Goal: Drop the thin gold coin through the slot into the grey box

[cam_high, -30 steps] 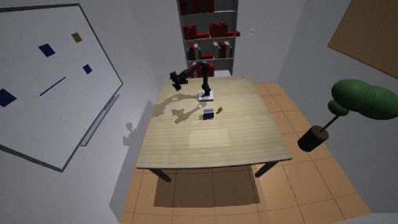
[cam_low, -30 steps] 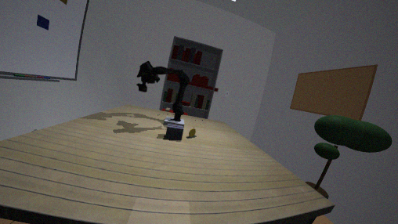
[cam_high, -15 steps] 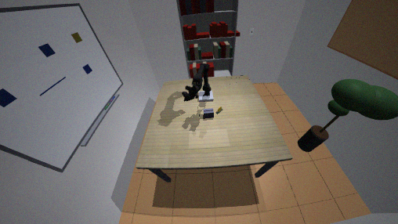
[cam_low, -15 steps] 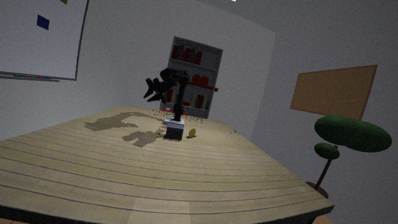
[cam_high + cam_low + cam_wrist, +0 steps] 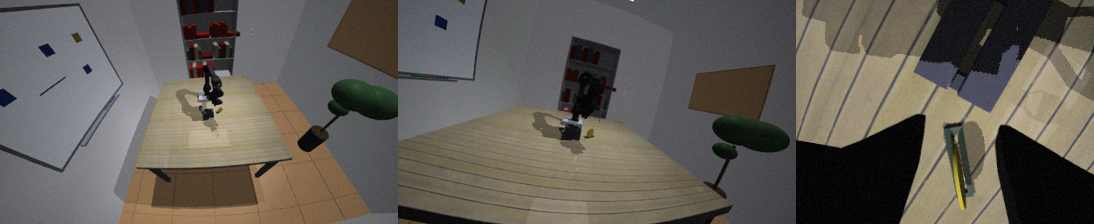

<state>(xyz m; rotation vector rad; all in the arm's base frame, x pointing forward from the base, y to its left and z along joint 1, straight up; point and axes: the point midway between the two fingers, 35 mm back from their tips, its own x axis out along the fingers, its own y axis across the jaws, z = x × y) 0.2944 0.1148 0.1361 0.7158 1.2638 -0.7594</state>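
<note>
Right now my gripper tip is 100 mm above the gold coin, 60 mm to the right of it and 50 mm past it.
</note>
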